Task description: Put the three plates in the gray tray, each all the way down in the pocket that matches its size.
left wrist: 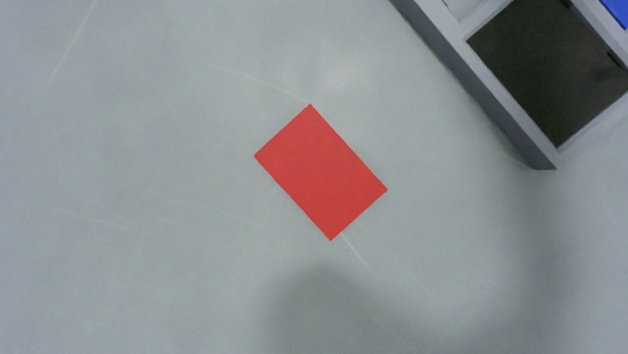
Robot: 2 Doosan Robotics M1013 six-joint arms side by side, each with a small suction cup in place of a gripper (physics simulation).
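Frame: origin at the left arm's base, x ahead, y left, z up, level; centimetres.
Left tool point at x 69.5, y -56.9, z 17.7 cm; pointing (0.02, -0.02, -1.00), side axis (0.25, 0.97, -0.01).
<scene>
Offsets run from my left tool point to a thing's top centre. "*": to the spot under its first point.
The red plate @[dx -6.7, dy +1.5, dz -16.6 cm] (320,172) lies flat on the floor-like grey surface in the middle of the left wrist view, apart from the tray. The gray tray @[* dx -9.0, dy +15.6, dz -15.4 cm] (500,95) shows in part at the upper right. The black plate @[dx -10.5, dy +19.8, dz -15.8 cm] (547,70) lies inside the tray's pocket nearest the red plate, within its walls. A corner of the blue plate @[* dx -12.7, dy +24.9, dz -15.6 cm] (618,11) shows at the top right edge, in the large pocket. A bit of the small pocket with its pale floor @[* dx -16.7, dy +15.1, dz -17.4 cm] (457,6) shows at the top edge. Neither suction cup shows in this view.
Dark clips @[* dx -9.5, dy +24.2, dz -15.9 cm] (614,59) stand along the far side of the black plate's pocket. The tray's outer wall (470,85) faces the red plate. A soft dark shadow (325,310) lies on the surface at the bottom and lower right.
</scene>
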